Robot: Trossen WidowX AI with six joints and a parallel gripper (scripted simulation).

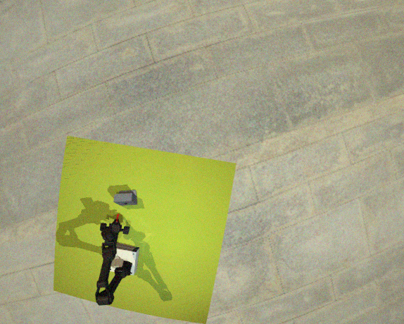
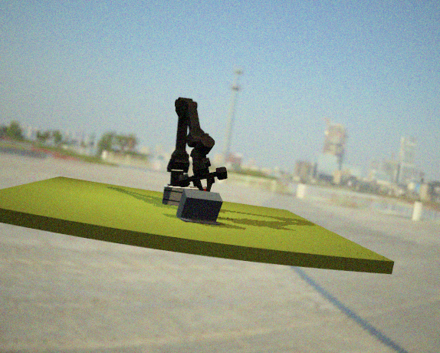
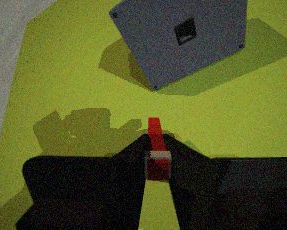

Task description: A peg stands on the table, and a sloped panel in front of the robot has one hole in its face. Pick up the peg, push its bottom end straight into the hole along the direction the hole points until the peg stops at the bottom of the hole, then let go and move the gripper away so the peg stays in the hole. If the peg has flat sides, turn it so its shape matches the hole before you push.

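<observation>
Now: gripper tip 140 mm short of the sloped panel, 20 mm to the left of it and 30 mm above it. From my gripper tip the other things lie so: red square peg: 10 mm behind, 10 mm to the right, 10 mm above.
</observation>
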